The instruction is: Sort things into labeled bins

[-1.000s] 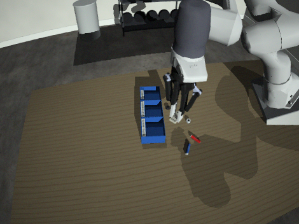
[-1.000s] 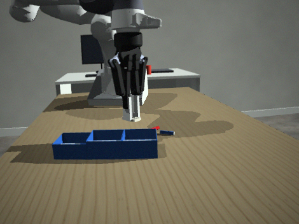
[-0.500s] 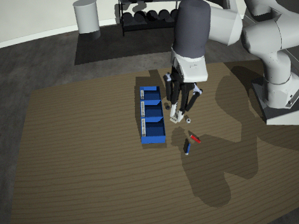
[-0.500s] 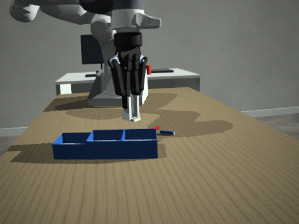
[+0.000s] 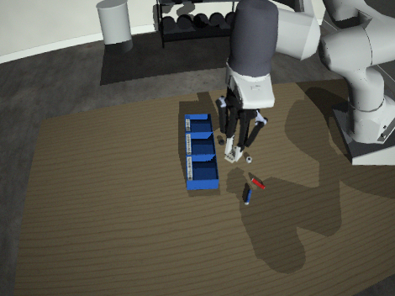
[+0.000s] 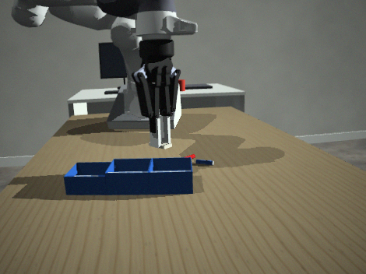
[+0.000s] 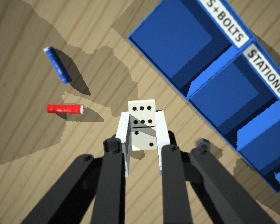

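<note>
Now: the white domino 30 mm below my hand. From my hand the other things lie so: dark nut: 90 mm to the right, 90 mm below, 20 mm behind; then red marker: 90 mm below, 80 mm to the left, 40 mm behind; then white nut: 90 mm below, 60 mm behind.
</note>
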